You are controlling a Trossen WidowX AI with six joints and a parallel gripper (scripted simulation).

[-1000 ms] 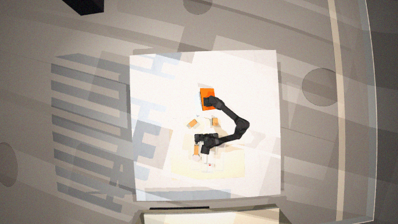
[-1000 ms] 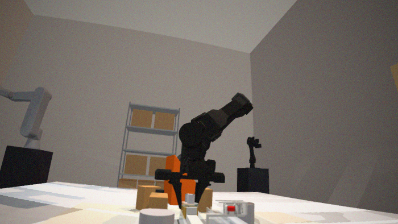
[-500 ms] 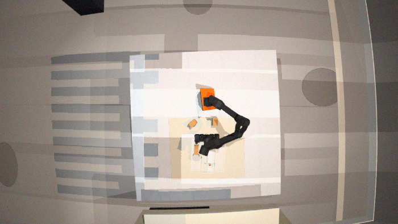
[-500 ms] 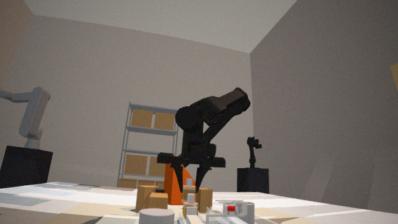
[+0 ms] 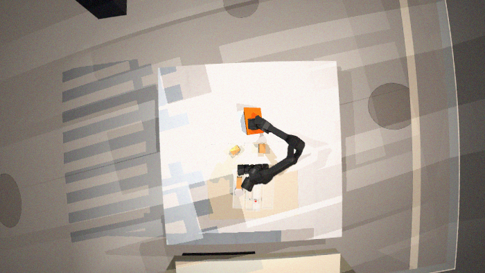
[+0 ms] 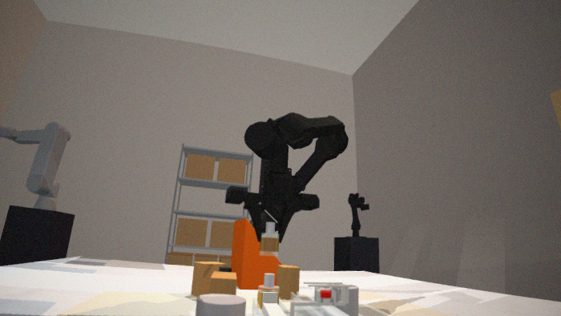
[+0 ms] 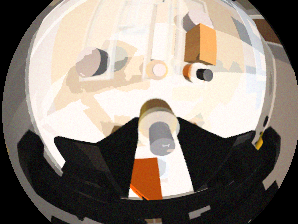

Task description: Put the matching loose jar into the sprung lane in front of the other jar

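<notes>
Right now the brown box is 110 mm ahead of my gripper tip, 90 mm to the right of it and 90 mm below it. Round my gripper tip: red mark (240 mm ahead, 50 mm below, 10 mm to the left).
</notes>
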